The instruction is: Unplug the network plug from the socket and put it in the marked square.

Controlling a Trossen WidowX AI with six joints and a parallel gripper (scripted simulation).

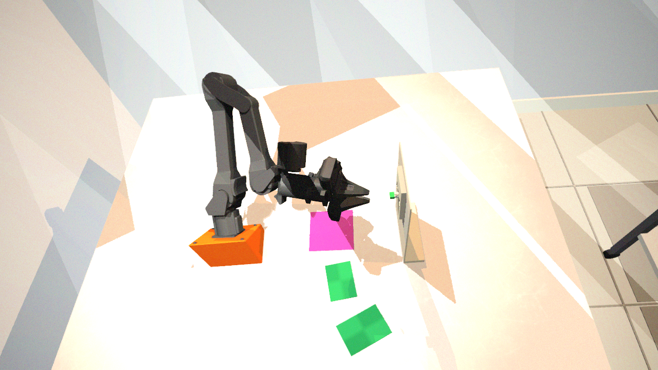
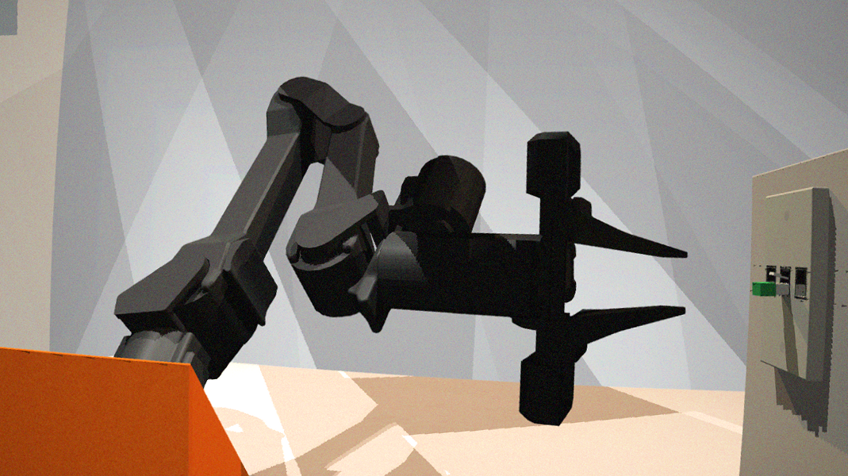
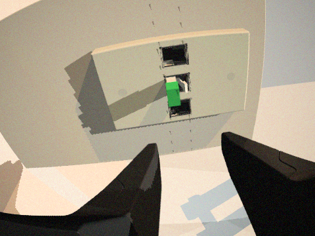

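Now: the network plug 60 mm ahead of my gripper tip and 10 mm to the left of it. From my gripper tip the other things lie so: upright panel (80 mm ahead, 70 mm below, 10 mm to the left); then magenta square (200 mm below, 110 mm behind, 10 mm to the left).
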